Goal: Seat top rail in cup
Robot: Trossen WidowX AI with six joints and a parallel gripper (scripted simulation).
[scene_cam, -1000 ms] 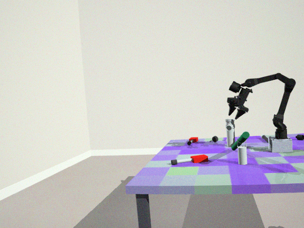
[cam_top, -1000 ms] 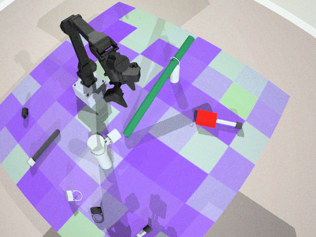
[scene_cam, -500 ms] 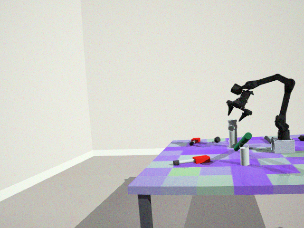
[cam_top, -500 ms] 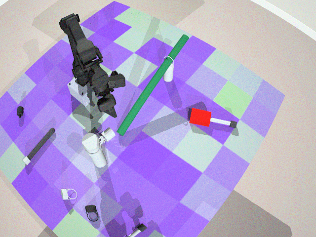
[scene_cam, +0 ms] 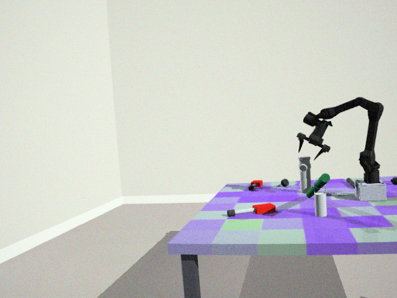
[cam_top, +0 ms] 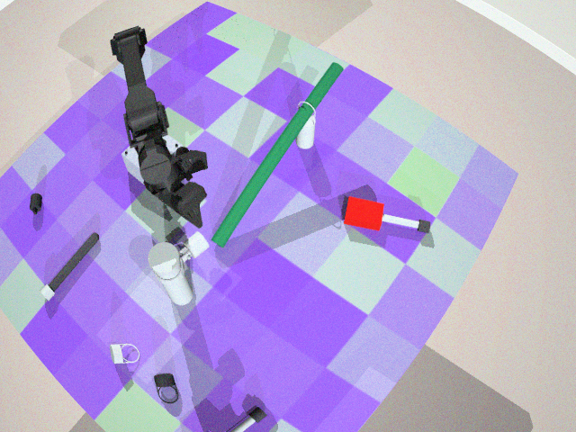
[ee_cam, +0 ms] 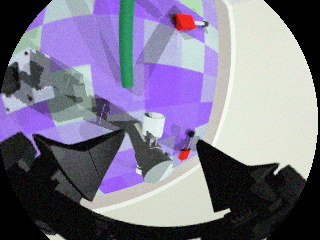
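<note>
Right now the white rail-end cup is 10 mm ahead of my gripper tip, 30 mm to the right of it and 60 mm below it. The rest, counted from my gripper tip: white clip 10 mm behind, 310 mm to the right, 200 mm below; loop cap 430 mm to the left, 110 mm below; black cylinder 530 mm behind, 190 mm to the right, 200 mm below.
</note>
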